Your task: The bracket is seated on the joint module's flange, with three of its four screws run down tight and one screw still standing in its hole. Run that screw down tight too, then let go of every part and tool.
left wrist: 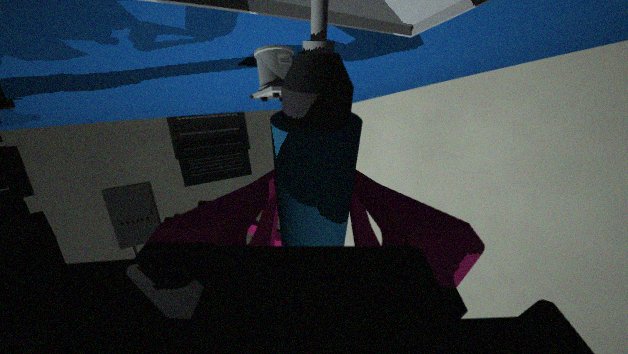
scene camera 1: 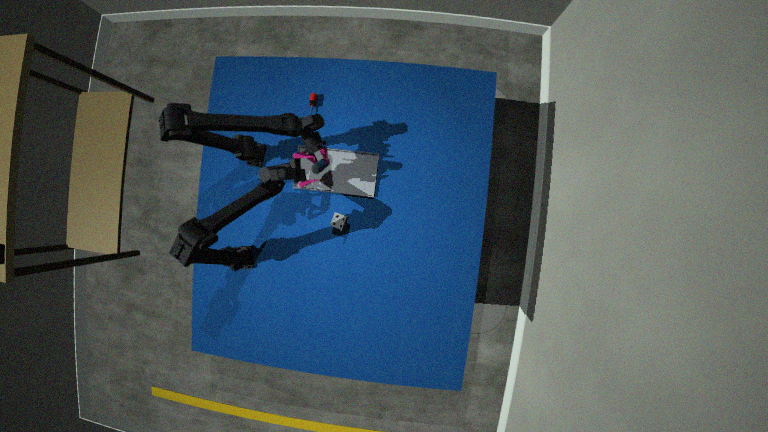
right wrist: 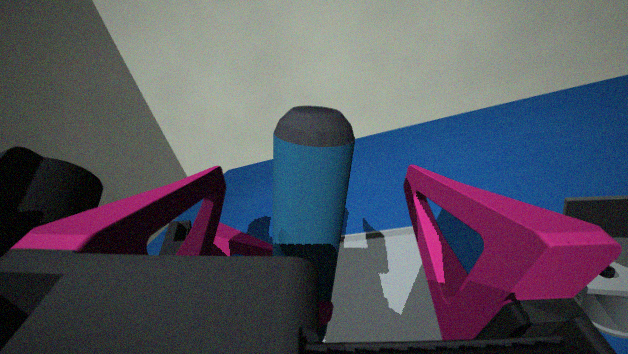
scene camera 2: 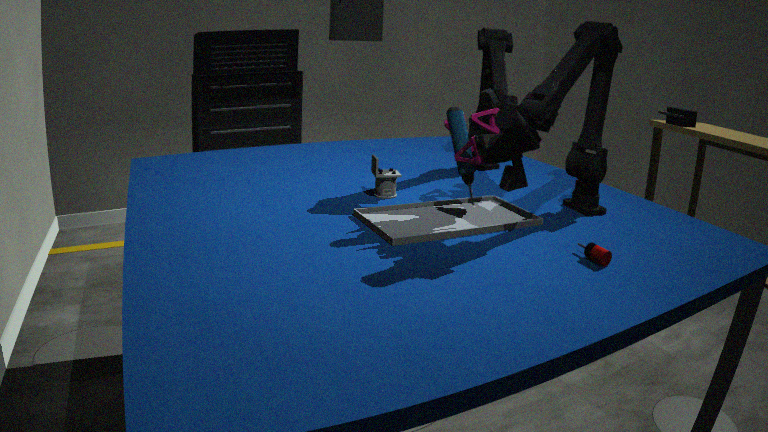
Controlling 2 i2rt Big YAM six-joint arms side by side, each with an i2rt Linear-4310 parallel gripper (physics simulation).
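Places are measured from the left arm's base along level axes (x ahead, y left, z up), in millimetres.
Where they show: left gripper, fingertip midpoint: (left wrist: 314, 177) (scene camera 1: 324, 166) (right wrist: 320, 285) (scene camera 2: 459, 157); right gripper, fingertip midpoint: (scene camera 1: 316, 168) (right wrist: 314, 175) (scene camera 2: 457, 120); left arm's base, link origin: (scene camera 1: 257, 155) (scene camera 2: 584, 208); right arm's base, link origin: (scene camera 1: 245, 257) (scene camera 2: 480, 166).
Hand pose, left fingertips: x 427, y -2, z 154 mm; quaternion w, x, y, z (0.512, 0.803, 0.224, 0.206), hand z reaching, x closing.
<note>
Each offset is from my left fingertips to the top centre of the thing. Level surfaces: height alone.
The joint module {232 mm right, 102 mm ahead, 90 mm down} (scene camera 1: 338, 221) (scene camera 2: 385, 188) (left wrist: 273, 65) stands upright with the bracket (scene camera 2: 374, 166) (right wrist: 595, 215) on top. Dark screw heads show on it; which one stands proud is too small to tell. A blue screwdriver (scene camera 1: 320, 165) (scene camera 2: 458, 128) (left wrist: 320, 150) (right wrist: 311, 195) points bit down over the tray, near its rim in scene camera 2. My left gripper (scene camera 2: 467, 151) (left wrist: 314, 177) is shut on its lower handle. My right gripper (scene camera 2: 465, 121) (right wrist: 314, 175) is open around the upper handle, a gap showing on both sides in the right wrist view.
A shallow grey tray {7 mm left, 15 mm ahead, 138 mm down} (scene camera 1: 354, 185) (scene camera 2: 467, 234) (left wrist: 365, 22) lies under the grippers, beside the joint module. A red-handled tool {324 mm left, 184 mm back, 120 mm down} (scene camera 1: 313, 98) (scene camera 2: 598, 254) lies on the blue table top {154 mm down} (scene camera 1: 408, 300) (scene camera 2: 257, 300), beyond the left arm's side of the tray. The two wrists are close together.
</note>
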